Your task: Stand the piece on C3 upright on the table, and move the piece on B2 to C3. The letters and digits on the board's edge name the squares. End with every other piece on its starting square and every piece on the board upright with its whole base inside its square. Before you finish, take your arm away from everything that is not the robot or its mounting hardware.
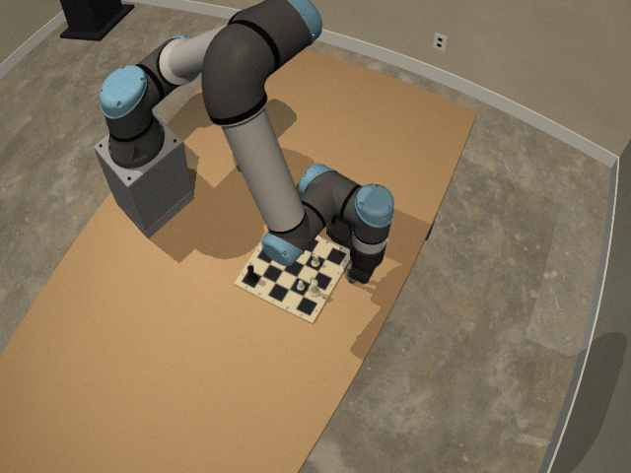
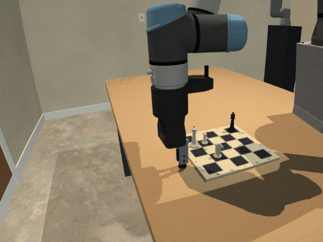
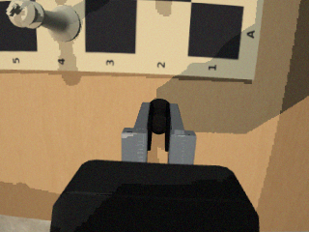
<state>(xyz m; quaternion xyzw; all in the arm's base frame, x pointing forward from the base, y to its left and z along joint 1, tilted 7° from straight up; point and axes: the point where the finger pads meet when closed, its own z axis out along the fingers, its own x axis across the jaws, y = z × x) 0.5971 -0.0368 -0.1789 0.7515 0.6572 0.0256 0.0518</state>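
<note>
My hand is 10 mm above the black pawn. The rest, counted from my hand: white pawn 110 mm behind, 60 mm to the right, 20 mm below; white knight 100 mm behind, 10 mm to the left, 10 mm below; white king 70 mm behind, 60 mm to the right.
</note>
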